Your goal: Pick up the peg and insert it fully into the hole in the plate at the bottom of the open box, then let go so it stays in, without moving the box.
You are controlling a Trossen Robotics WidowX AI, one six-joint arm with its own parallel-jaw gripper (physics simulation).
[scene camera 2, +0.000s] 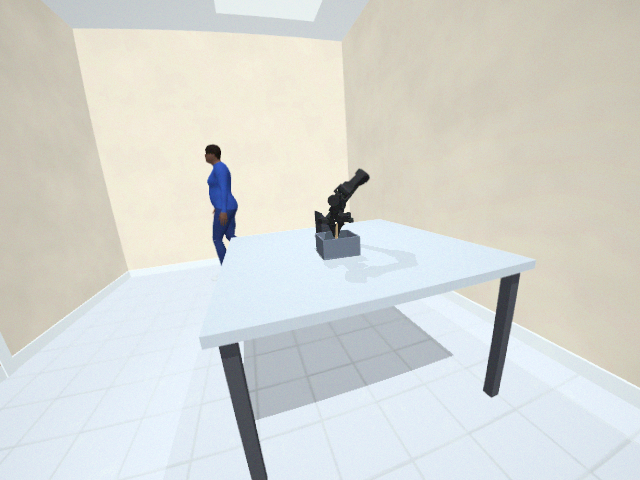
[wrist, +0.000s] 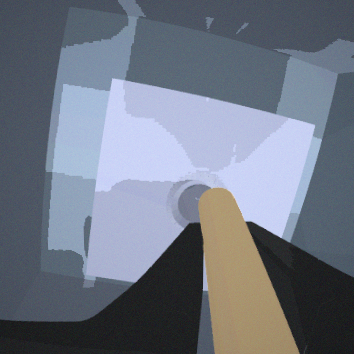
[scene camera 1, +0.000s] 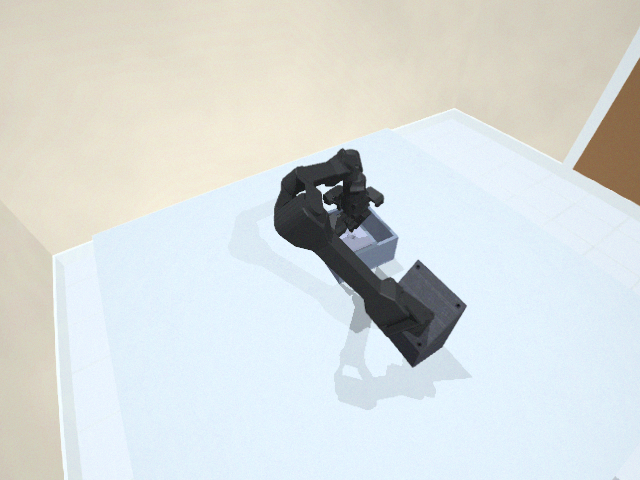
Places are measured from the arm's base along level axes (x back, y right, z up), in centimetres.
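Where they show: gripper, fingertip midpoint: (scene camera 2: 335, 236) (wrist: 219, 233) (scene camera 1: 353, 230); arm's base, link origin: (scene camera 1: 415, 316).
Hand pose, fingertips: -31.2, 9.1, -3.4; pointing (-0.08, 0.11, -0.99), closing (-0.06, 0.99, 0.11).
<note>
Things, the pixels of their top centre, and the offset from my fingertips, as dx, dy, dz. Level surfaces: height alone.
- tan round peg, top centre: (scene camera 2: 336, 223) -0.5, -0.4, +7.1
- pale plate, top centre: (wrist: 198, 205) (scene camera 1: 351, 236) -0.1, -0.3, -2.5
- open grey-blue box, top centre: (wrist: 218, 248) (scene camera 1: 352, 227) (scene camera 2: 336, 234) -0.1, -0.3, +1.2
- light table, surface height: dz -8.6
A tan round peg (scene camera 2: 336, 230) (wrist: 240, 280) is held between the fingers of my gripper (wrist: 219, 233), which is shut on it. In the wrist view the peg's tip overlaps the right edge of the round hole (wrist: 192, 202) in the pale plate (wrist: 150, 105) (scene camera 1: 364, 240); the exact gap below the tip cannot be told. The plate lies at the bottom of the open grey-blue box (scene camera 1: 379, 253) (scene camera 2: 341, 249). In scene camera 2 the peg stands roughly upright, with its lower part hidden behind the box's near wall. In scene camera 1 the peg is hard to make out.
The box stands on the light table (scene camera 1: 232, 372) (scene camera 2: 289, 289), close to the arm's dark base (scene camera 1: 436, 299). The box's walls rise around the fingers. The arm reaches over the box's side. A person in blue (scene camera 2: 221, 191) is beyond the table.
</note>
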